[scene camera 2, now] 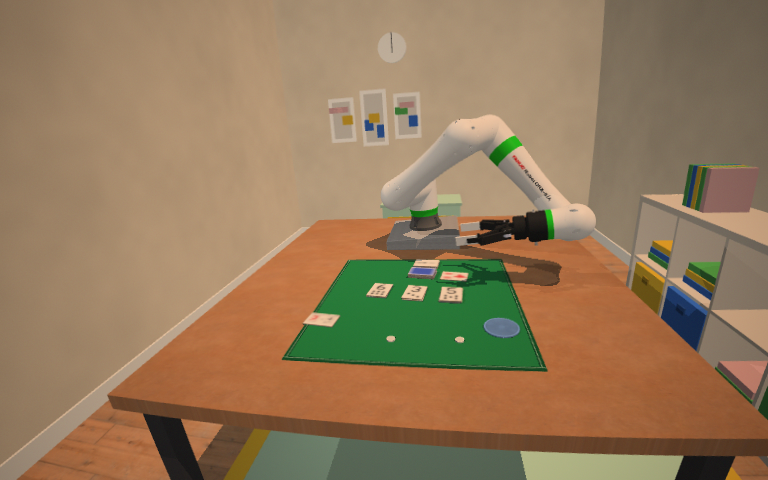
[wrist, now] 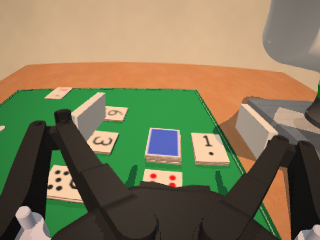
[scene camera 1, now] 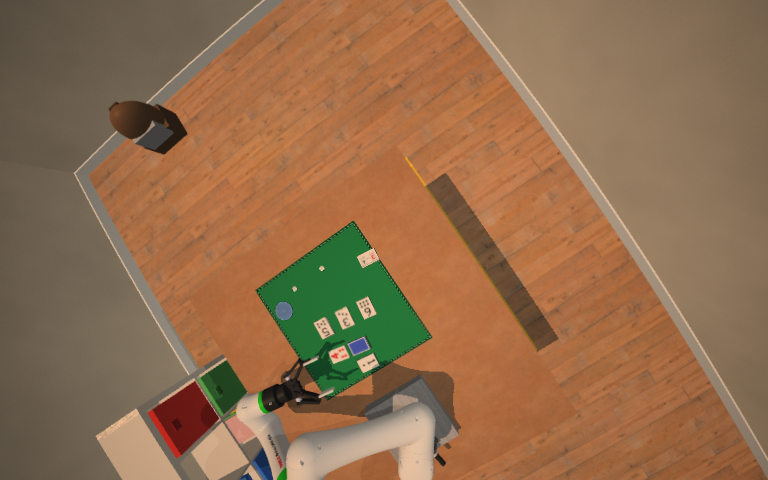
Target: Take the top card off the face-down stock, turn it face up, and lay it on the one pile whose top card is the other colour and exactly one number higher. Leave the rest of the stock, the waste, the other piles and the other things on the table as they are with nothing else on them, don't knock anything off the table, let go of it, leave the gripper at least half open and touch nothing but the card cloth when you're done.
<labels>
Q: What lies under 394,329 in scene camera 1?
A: A green card cloth.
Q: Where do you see a green card cloth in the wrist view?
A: At 169,109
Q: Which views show the gripper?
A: Scene camera 2, the wrist view and scene camera 1: all of them.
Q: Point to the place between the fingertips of the gripper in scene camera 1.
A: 325,373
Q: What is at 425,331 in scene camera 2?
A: A green card cloth.
</labels>
